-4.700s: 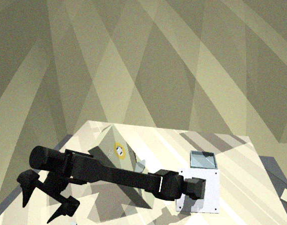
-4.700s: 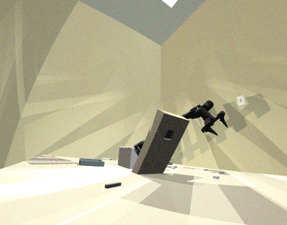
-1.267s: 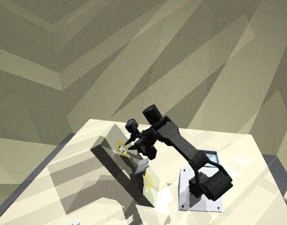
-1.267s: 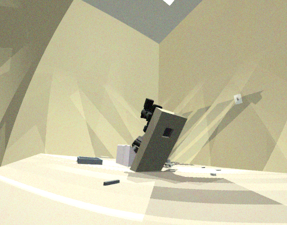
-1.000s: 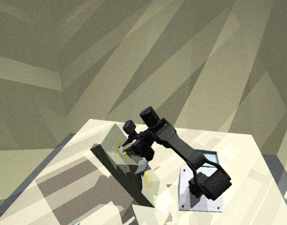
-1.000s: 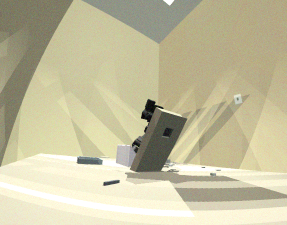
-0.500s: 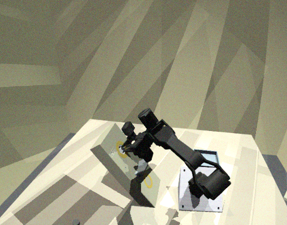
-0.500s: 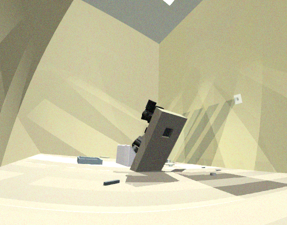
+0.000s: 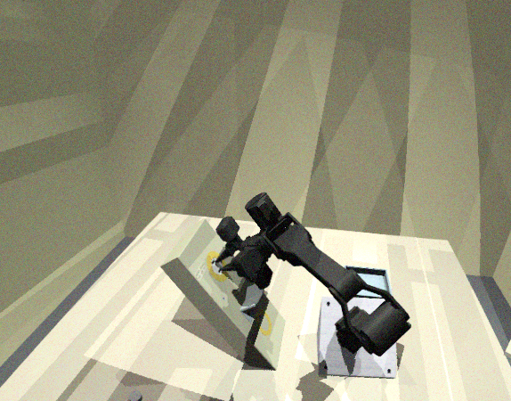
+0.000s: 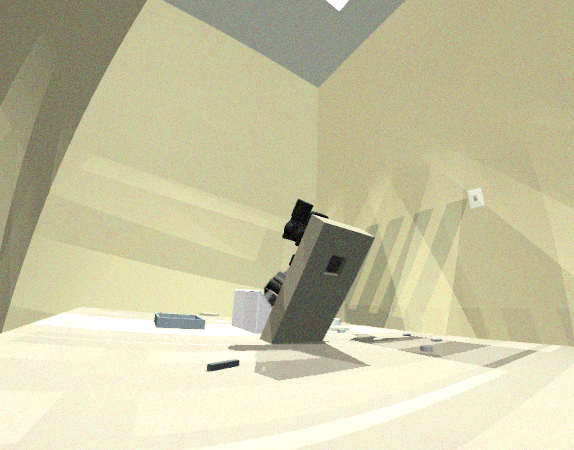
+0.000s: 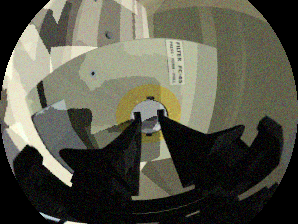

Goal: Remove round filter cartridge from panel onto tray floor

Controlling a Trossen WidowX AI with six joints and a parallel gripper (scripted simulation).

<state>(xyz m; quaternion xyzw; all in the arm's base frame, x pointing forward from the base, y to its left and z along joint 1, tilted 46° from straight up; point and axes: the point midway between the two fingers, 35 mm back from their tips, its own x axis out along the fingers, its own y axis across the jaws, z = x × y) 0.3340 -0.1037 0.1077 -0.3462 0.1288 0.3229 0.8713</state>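
Now: gripper tip 20 mm short of the round filter cartridge and 10 mm above it. Also, from my gripper tip: grey-blue tray (410 mm behind, 290 mm to the right, 240 mm below); service panel (90 mm below, 30 mm behind); small dark bar (280 mm to the right, 240 mm below, 90 mm ahead).
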